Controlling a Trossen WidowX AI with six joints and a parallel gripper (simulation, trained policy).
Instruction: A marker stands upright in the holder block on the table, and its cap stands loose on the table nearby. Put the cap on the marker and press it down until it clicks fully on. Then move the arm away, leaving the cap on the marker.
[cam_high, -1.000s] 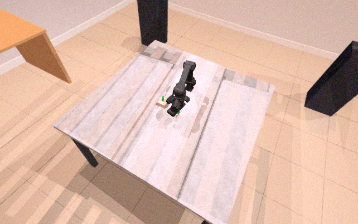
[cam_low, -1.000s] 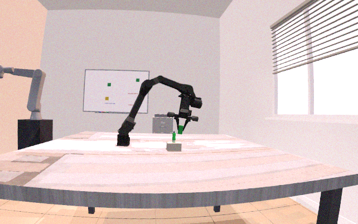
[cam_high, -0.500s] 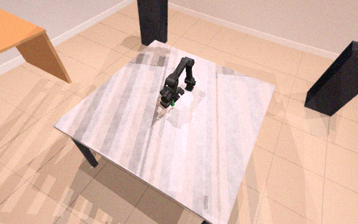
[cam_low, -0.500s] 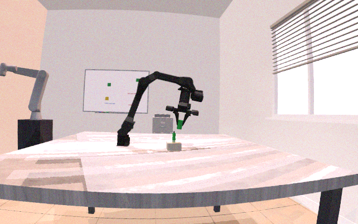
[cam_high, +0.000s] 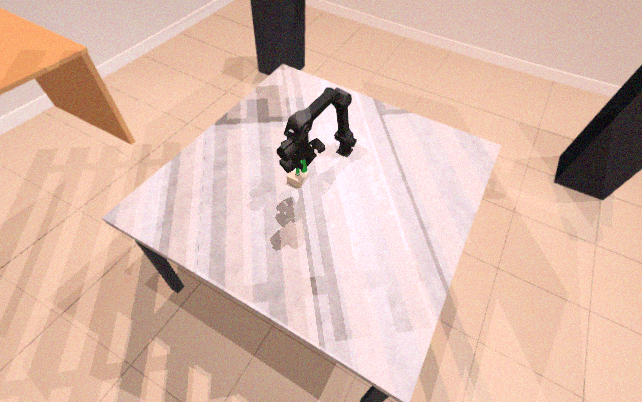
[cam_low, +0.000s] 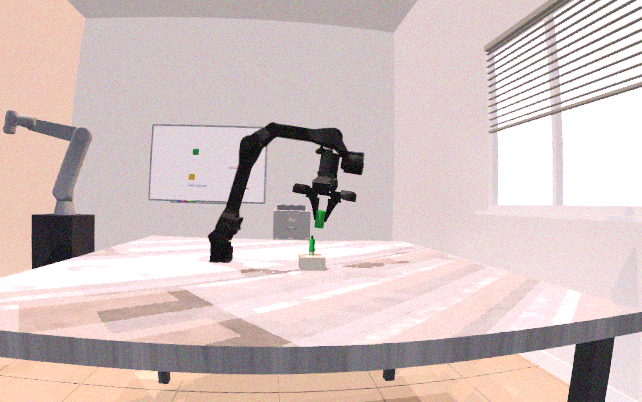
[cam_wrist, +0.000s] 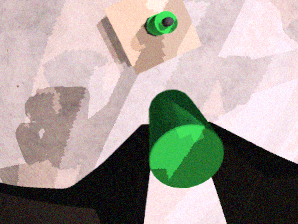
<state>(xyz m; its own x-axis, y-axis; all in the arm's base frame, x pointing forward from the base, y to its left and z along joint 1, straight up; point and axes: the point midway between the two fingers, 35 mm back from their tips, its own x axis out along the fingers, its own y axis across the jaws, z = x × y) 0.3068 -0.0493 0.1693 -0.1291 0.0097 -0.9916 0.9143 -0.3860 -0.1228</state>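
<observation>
Right now the holder block is 120 mm below my gripper tip, 50 mm to the right of it and 30 mm behind it. From my gripper tip the other things lie so: green cap 10 mm above.
</observation>
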